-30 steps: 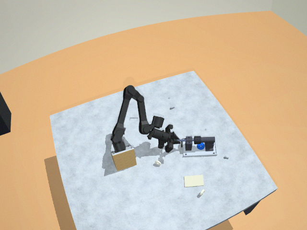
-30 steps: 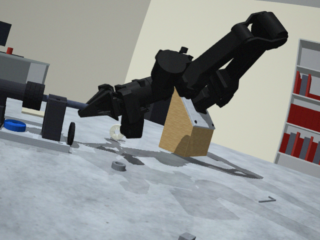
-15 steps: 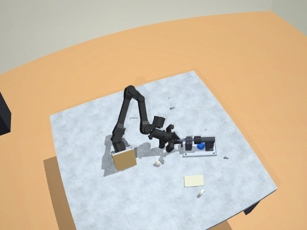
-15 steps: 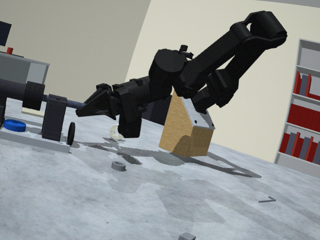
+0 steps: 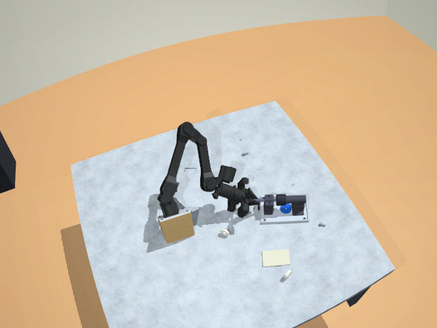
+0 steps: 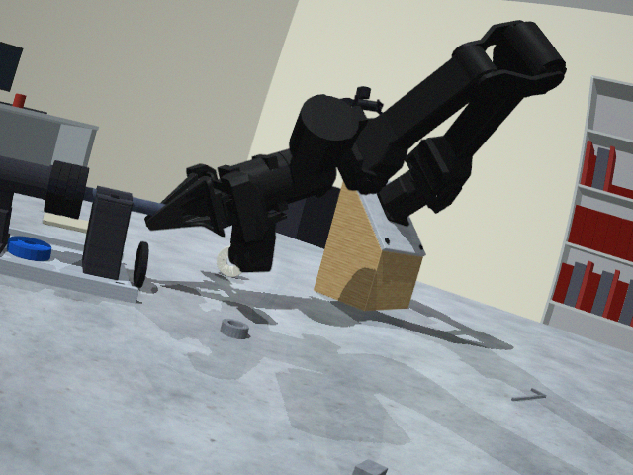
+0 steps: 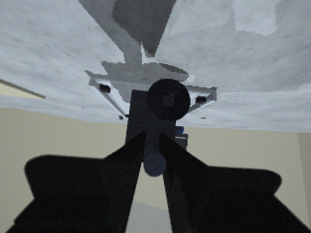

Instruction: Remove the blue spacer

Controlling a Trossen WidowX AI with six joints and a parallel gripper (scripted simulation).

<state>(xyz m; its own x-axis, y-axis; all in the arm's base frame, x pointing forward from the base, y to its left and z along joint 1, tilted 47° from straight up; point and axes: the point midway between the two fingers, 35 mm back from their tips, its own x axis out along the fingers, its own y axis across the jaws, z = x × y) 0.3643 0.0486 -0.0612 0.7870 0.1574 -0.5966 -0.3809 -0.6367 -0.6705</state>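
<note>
Right now my gripper tip is 4 cm above the black disc, 1 cm to the right of it and 1 cm short of it. From my gripper tip the other things lie so: grey ring 13 cm to the left, 6 cm below, 3 cm behind; blue spacer 12 cm ahead, 5 cm to the right, 5 cm below; dark shaft 5 cm ahead, 2 cm to the right, 2 cm above.
</note>
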